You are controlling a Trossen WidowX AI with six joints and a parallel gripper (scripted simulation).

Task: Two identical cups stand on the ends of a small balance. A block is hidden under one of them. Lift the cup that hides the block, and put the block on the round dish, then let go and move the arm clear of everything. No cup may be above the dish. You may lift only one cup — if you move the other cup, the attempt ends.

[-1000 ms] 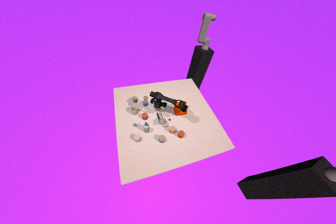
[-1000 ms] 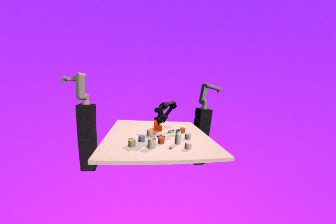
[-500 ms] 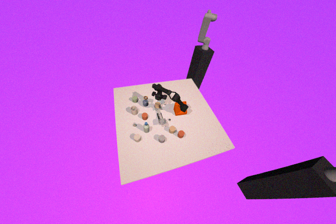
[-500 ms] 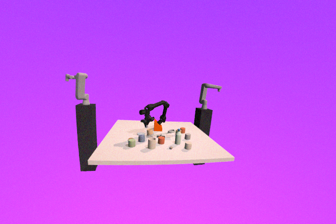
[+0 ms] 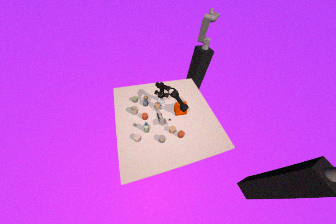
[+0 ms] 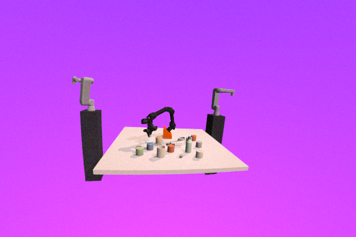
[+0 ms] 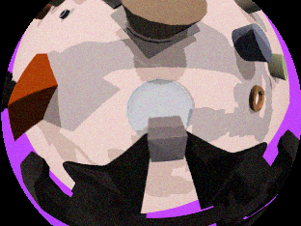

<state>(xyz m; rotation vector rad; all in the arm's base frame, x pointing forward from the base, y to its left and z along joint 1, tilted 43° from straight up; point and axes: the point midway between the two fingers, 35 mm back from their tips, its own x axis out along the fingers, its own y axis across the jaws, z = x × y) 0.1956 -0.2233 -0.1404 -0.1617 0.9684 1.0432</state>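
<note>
Right now my gripper tip is 6 cm above the pale round dish. Round my gripper tip: grey balance: 24 cm to the left, 11 cm ahead, 3 cm below; blue cup: 21 cm ahead, 3 cm below, 1 cm to the left; green cup: 33 cm ahead, 10 cm to the right, 3 cm below.
</note>
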